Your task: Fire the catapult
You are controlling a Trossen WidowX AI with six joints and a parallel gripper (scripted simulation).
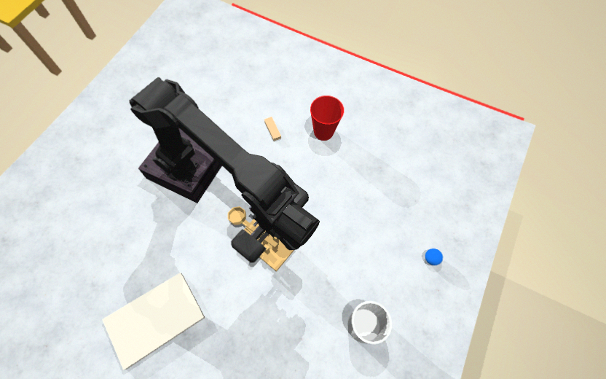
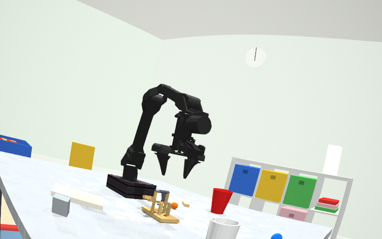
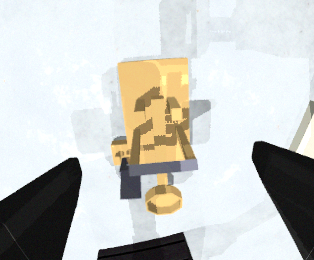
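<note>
Right now the orange ball is 12 cm behind my gripper tip, 21 cm to the left of it and 16 cm below it. Round my gripper tip: cream flat slab (21 cm behind, 26 cm to the right, 16 cm below); tan wooden catapult (6 cm behind, 4 cm to the left, 12 cm below); white mug (28 cm ahead, 10 cm to the right, 14 cm below).
</note>
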